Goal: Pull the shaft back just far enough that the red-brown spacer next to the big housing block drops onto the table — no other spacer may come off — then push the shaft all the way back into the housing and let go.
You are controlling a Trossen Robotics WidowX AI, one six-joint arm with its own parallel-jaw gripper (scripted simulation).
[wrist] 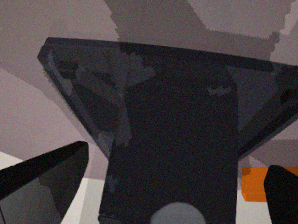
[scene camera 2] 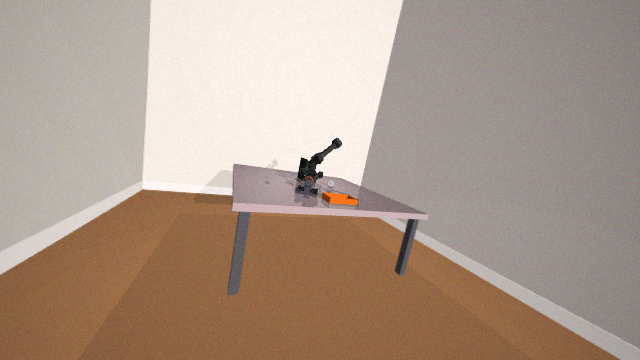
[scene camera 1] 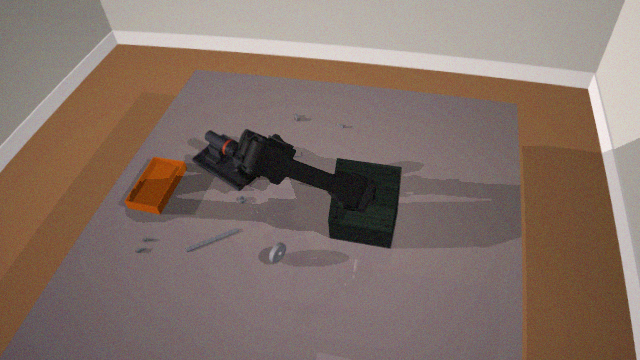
Scene:
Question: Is the gripper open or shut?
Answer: Open.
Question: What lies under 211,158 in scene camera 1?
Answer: A dark housing block.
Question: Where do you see a dark housing block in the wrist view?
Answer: At 173,122

